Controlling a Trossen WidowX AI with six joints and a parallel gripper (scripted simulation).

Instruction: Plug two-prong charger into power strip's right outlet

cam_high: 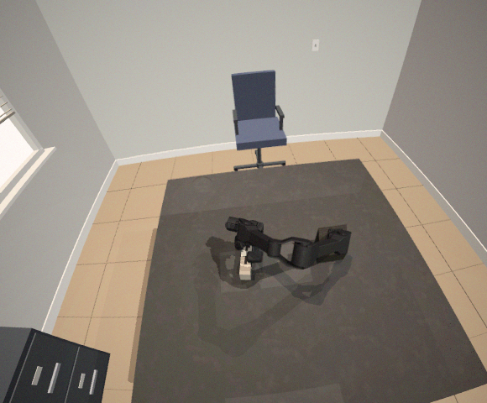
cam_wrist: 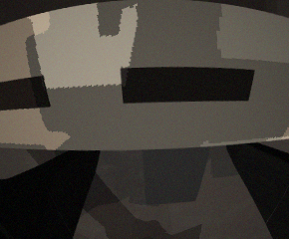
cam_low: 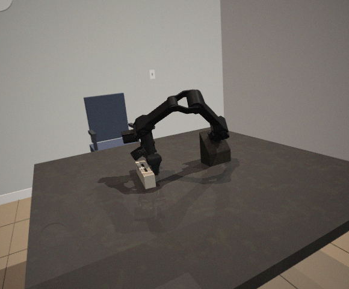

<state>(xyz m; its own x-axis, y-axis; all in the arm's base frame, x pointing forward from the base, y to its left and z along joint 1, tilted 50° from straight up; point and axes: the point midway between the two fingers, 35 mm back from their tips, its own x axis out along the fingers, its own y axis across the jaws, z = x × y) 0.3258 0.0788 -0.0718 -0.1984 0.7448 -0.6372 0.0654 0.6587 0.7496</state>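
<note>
The two-prong charger lies 20 mm ahead of my gripper tip and 10 mm above it.
</note>
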